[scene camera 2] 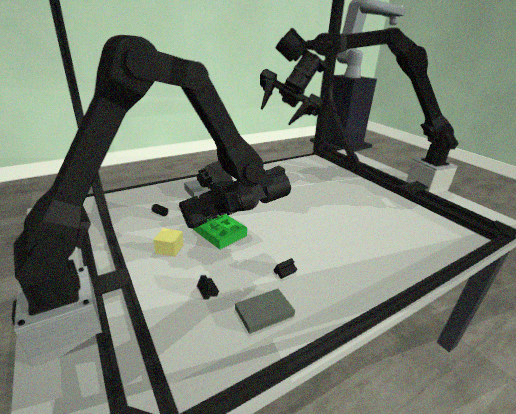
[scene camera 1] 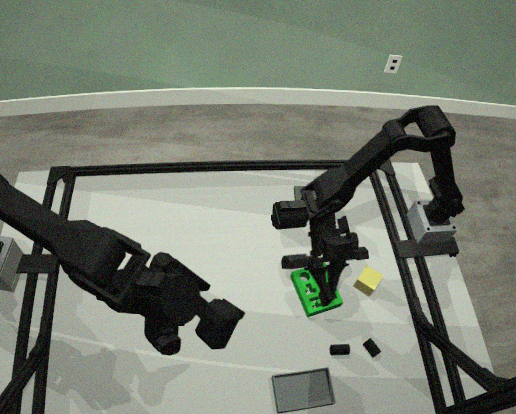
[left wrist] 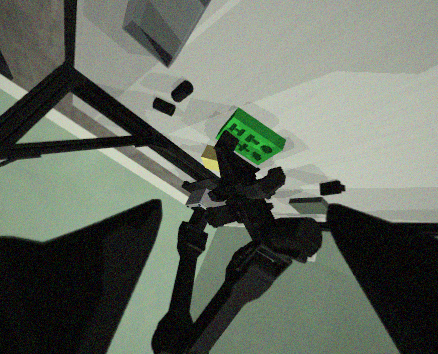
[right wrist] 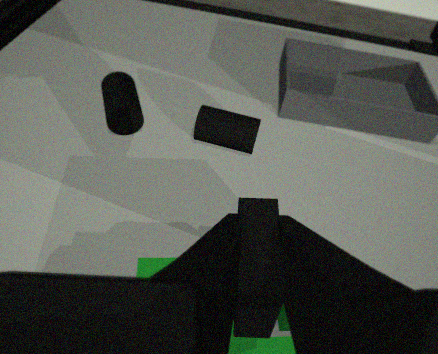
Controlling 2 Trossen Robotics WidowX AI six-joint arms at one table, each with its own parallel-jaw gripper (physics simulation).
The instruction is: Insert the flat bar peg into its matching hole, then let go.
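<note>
The black flat bar peg (right wrist: 257,260) stands between the fingertips of my right gripper (scene camera 1: 327,301) (left wrist: 227,141) (right wrist: 257,227), which is shut on it. Its far end pokes a little past the tips in the right wrist view. The green board (scene camera 1: 301,294) (scene camera 2: 220,239) (left wrist: 260,127) (right wrist: 155,267) lies flat below, with the fingertips over its near right part in scene camera 1. Round, H, T and cross-like holes show in the left wrist view. The fingers hide part of the board, and I cannot tell whether the peg sits in a hole. My left gripper (scene camera 2: 276,115) is open, empty and high above the table.
A yellow cube (scene camera 1: 368,280) (scene camera 2: 168,242) stands close beside the board. Two black pegs (scene camera 1: 340,349) (scene camera 1: 371,347) lie between board and grey tray (scene camera 1: 273,395). Two more black pegs (scene camera 2: 207,287) (scene camera 2: 285,268) lie near a flat grey block (scene camera 2: 265,310). Black rails (scene camera 1: 210,167) frame the table.
</note>
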